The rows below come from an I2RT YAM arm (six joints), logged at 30 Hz.
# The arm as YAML. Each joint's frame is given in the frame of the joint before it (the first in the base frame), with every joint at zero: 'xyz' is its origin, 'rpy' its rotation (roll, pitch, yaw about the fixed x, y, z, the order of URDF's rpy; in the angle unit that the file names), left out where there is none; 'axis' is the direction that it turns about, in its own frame. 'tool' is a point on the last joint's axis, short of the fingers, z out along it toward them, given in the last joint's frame.
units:
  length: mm
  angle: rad
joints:
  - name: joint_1
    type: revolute
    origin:
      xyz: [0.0, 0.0, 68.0]
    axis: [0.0, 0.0, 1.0]
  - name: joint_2
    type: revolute
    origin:
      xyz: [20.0, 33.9, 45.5]
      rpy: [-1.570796, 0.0, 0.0]
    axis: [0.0, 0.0, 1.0]
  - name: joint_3
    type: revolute
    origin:
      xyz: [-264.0, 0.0, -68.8]
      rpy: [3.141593, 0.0, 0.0]
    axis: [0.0, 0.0, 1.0]
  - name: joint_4
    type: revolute
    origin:
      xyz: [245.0, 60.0, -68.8]
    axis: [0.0, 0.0, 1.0]
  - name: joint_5
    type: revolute
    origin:
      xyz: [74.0, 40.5, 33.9]
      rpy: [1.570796, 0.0, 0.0]
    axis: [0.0, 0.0, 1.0]
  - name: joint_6
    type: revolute
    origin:
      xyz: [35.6, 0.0, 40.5]
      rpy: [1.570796, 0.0, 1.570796]
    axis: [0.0, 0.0, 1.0]
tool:
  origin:
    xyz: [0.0, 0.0, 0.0]
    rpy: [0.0, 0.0, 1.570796]
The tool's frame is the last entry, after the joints.
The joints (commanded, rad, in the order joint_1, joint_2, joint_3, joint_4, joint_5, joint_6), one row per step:
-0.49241 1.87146 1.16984 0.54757 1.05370 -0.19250
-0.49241 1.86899 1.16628 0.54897 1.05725 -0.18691
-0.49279 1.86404 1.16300 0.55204 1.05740 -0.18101
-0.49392 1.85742 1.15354 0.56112 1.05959 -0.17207
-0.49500 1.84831 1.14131 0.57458 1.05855 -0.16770
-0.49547 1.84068 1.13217 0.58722 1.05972 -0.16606
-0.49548 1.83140 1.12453 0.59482 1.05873 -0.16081
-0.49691 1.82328 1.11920 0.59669 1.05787 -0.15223
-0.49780 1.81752 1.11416 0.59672 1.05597 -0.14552
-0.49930 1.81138 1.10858 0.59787 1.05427 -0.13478
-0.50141 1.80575 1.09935 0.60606 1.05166 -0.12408
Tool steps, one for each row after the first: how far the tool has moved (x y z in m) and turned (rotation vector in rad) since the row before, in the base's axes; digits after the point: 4 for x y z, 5 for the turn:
-0.0008 0.0003 0.0000 -0.00053 -0.00559 -0.00393
-0.0010 0.0003 0.0012 -0.00217 -0.01005 -0.00097
-0.0020 0.0005 0.0004 -0.00311 -0.01426 -0.00393
-0.0024 0.0008 0.0009 -0.00472 -0.01353 -0.00034
-0.0019 0.0008 0.0012 -0.00540 -0.01136 -0.00173
-0.0018 0.0010 0.0018 -0.00422 -0.01342 0.00067
-0.0018 0.0003 0.0016 -0.00202 -0.01271 -0.00104
-0.0013 0.0004 0.0006 -0.00009 -0.00746 0.00065
-0.0016 0.0002 0.0007 -0.00050 -0.01231 -0.00037
-0.0020 0.0002 -0.0001 -0.00180 -0.01484 -0.00006

